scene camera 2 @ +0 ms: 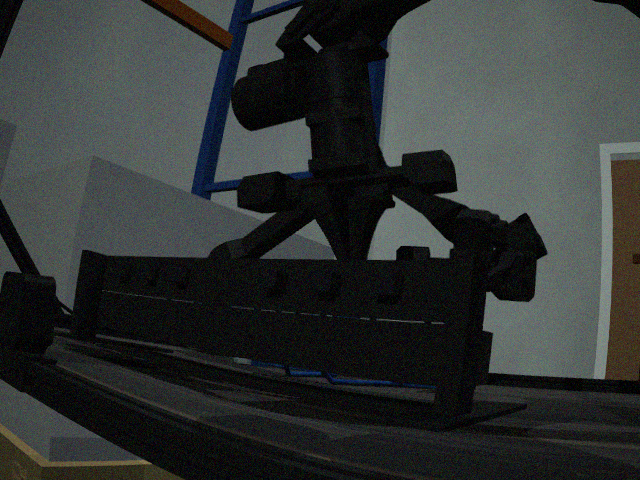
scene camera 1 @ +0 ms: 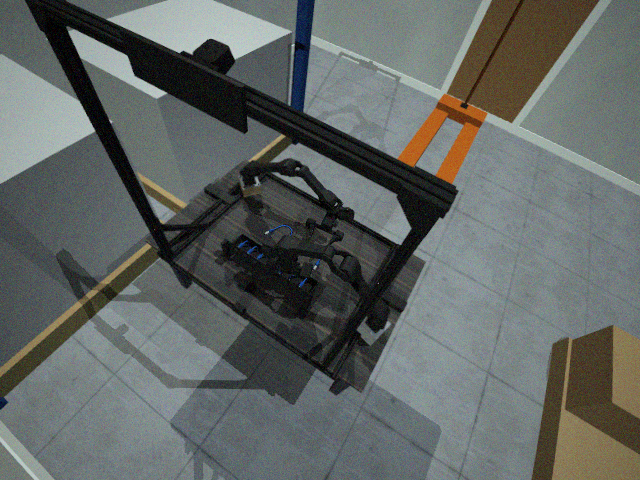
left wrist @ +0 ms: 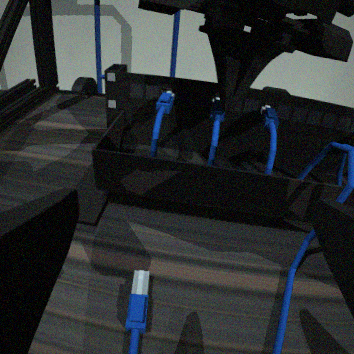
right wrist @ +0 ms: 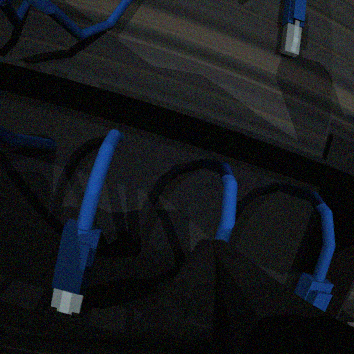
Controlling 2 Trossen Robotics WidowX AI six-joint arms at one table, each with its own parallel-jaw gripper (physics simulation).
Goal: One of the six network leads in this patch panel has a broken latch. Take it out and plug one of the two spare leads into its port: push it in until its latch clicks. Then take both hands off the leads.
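Pixels of known places: left gripper, between the fingertips: (left wrist: 200, 206); right gripper, between the fingertips: (scene camera 1: 292, 273) (left wrist: 225, 110) (right wrist: 209, 250); left arm's base, origin of its link: (scene camera 1: 249, 180); right arm's base, origin of its link: (scene camera 1: 375, 322).
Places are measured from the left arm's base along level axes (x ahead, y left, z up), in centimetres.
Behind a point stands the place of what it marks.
Note:
The black patch panel (left wrist: 197, 189) (scene camera 1: 270, 276) {y -6.1, x 57.9, z -3.9 cm} (scene camera 2: 280, 305) {y -3.3, x 61.7, z 0.0 cm} stands on the wooden table with blue leads plugged in. In the left wrist view I see three of them: a left lead (left wrist: 164, 102) (right wrist: 74, 256), a middle lead (left wrist: 215, 133) {y 4.7, x 62.1, z 1.2 cm} (right wrist: 228, 200) {y 4.4, x 62.1, z 1.4 cm} and a right lead (left wrist: 271, 121) (right wrist: 314, 289). My right gripper (left wrist: 225, 110) {y 2.6, x 62.7, z 2.7 cm} (right wrist: 209, 250) {y 2.6, x 62.7, z 2.7 cm} (scene camera 2: 351, 243) is shut, with its fingertips down on the middle lead's plug, which is hidden behind them. A spare lead (left wrist: 138, 302) {y 17.6, x 57.5, z -5.6 cm} (right wrist: 292, 31) {y 16.4, x 58.5, z -6.1 cm} lies loose on the table in front of the panel. My left gripper (left wrist: 200, 206) {y 17.7, x 53.9, z 6.1 cm} (scene camera 1: 322, 229) is open and empty, low over the table facing the panel.
A second loose blue lead (left wrist: 291, 267) (scene camera 1: 280, 230) runs along the table at the right of the left wrist view. A black frame (scene camera 1: 347, 148) {y -6.0, x 92.0, z 97.0 cm} spans over the table. The left arm's base (scene camera 1: 250, 188) {y -0.7, x 4.8, z -1.1 cm} stands at the table's far corner.

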